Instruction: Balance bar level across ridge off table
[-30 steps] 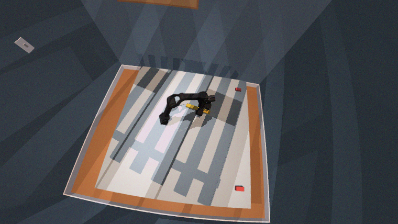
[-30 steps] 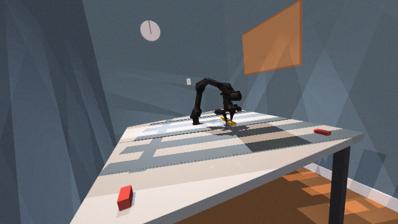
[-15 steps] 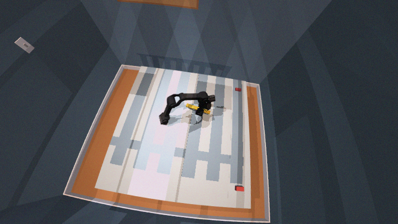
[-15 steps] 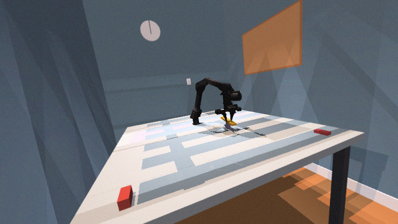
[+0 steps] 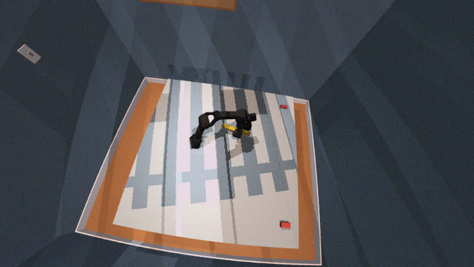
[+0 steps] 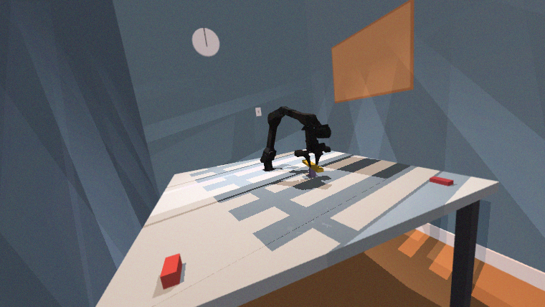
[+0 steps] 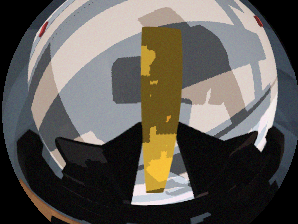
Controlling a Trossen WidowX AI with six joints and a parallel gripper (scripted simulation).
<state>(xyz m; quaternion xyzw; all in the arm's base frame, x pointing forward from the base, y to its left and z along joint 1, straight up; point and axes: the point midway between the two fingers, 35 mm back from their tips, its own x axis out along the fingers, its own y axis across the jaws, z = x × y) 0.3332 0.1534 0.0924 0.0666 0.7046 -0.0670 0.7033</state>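
Now: gripper tip 3 cm past the bar and 1 cm to the right of it.
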